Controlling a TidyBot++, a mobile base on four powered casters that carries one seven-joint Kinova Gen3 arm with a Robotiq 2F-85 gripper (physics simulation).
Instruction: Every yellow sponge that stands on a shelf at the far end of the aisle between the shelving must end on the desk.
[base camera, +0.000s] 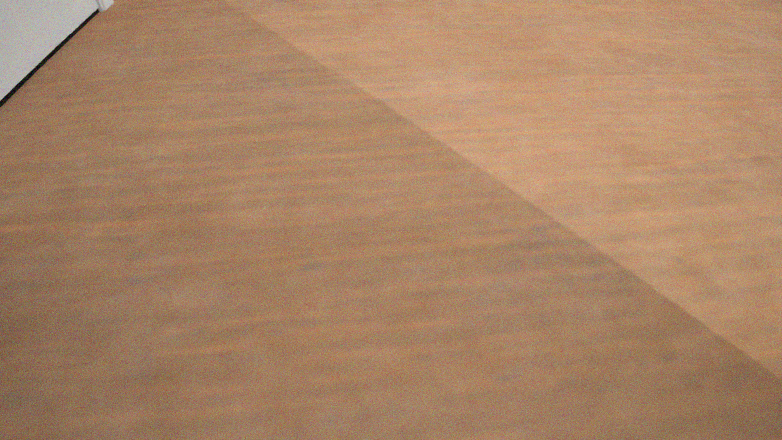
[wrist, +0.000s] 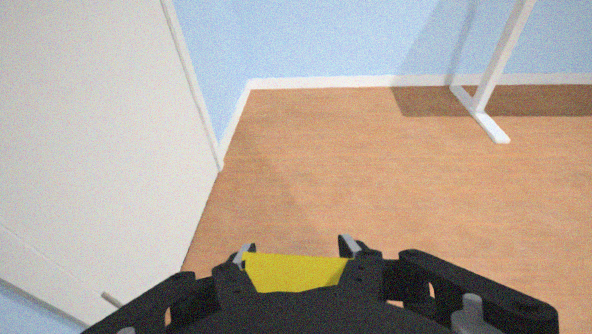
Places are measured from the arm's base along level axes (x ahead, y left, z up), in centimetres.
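Pixels of known places: gripper, fingertip midpoint: (wrist: 297, 253).
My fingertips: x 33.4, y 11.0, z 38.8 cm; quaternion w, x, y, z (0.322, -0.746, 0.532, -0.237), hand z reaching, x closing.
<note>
Behind a point stands the place of what it marks.
My gripper (wrist: 297, 253) @(x 33.4, y 11.0, z 38.8 cm) is shut on a yellow sponge (wrist: 297, 274) @(x 30.8, y 10.2, z 41.9 cm), which shows between the two fingers at the bottom of the wrist view. A white leg with a flat foot (wrist: 492, 129), which looks like part of the desk, stands near the wall at the upper right of the wrist view; the desk top does not show. The shelving and any sponges on it do not show in either view.
A white door (wrist: 110, 125) @(x 65.6, y 69.1, z 21.0 cm) (base camera: 38, 38) @(x 83.5, y 72.8, z -35.2 cm) stands on the left, with a handle (wrist: 111, 299) @(x 35.6, y 61.2, z -9.2 cm) low in the wrist view. A blue wall (wrist: 320, 40) @(x 220.0, y 43.6, z -3.8 cm) with a white baseboard (wrist: 320, 82) @(x 218.6, y 42.9, z -35.1 cm) runs across the back. Wooden floor (base camera: 382, 246) @(x 40.9, y 2.5, z -39.6 cm) (wrist: 400, 190) @(x 116.7, y -15.2, z -39.6 cm) lies ahead, partly in shadow.
</note>
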